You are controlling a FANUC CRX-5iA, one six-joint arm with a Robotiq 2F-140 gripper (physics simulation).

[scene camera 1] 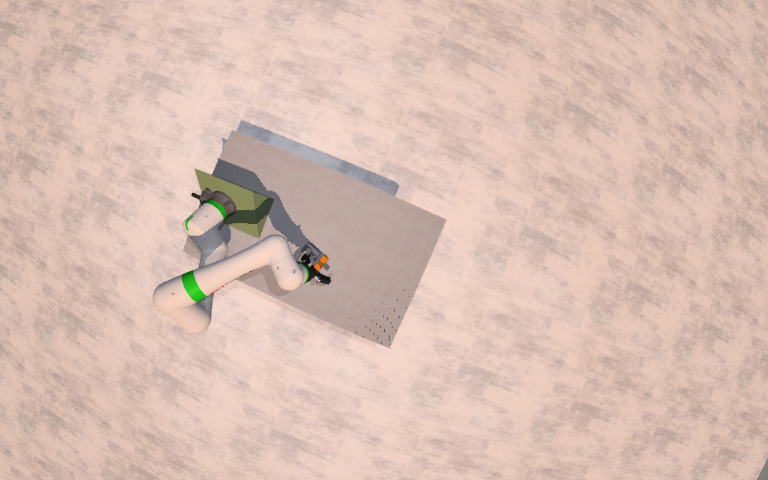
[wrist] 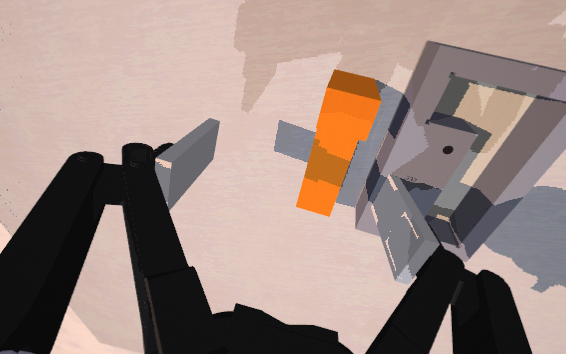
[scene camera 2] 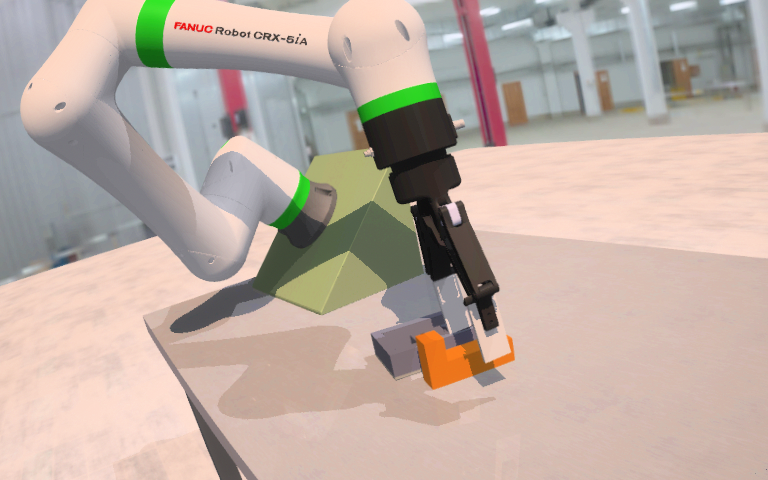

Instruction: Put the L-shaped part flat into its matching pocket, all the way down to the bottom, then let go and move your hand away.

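Frame: origin at the arm's base, x ahead, y left, z up, level; millimetres.
Where they show: gripper, between the fingertips: (scene camera 1: 322, 266) (wrist: 299, 166) (scene camera 2: 476, 341); arm's base, origin of its link: (scene camera 1: 224, 202) (scene camera 2: 314, 216).
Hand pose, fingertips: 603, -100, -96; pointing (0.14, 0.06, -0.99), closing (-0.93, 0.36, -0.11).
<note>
Things, the pixels of their top centre, and the offset from my fingertips, as dx, dy, dz. Level surfaces: height alone.
- orange L-shaped part, centre of its top: (wrist: 326, 177) (scene camera 2: 462, 326) (scene camera 1: 318, 265) -21, -1, +16
- grey pocket block, centre of its top: (wrist: 456, 175) (scene camera 2: 429, 327) (scene camera 1: 305, 257) -104, +7, -7
- table, height of its surface: dz -44
The orange L-shaped part (scene camera 1: 321, 262) (scene camera 2: 453, 366) (wrist: 345, 125) stands on edge on the table, its long arm along the table top and its short leg pointing up at the left end in scene camera 2. It is right beside the grey pocket block (scene camera 2: 403, 362) (wrist: 495, 70), outside the pocket. My gripper (scene camera 1: 317, 268) (scene camera 2: 476, 344) (wrist: 299, 166) is open and low, its fingers on either side of the part's long arm. In the wrist view a gap shows between the left finger and the part. The right finger overlaps the block's near corner and hides some of it.
The table (scene camera 1: 385, 243) (scene camera 2: 623, 339) carries a green wedge (scene camera 1: 244, 195) (scene camera 2: 345, 178), on which the arm's base (scene camera 2: 308, 217) is mounted. The arm's lower links reach past the table's edge. A long grey panel (scene camera 1: 317, 155) lies along one table edge in scene camera 1.
</note>
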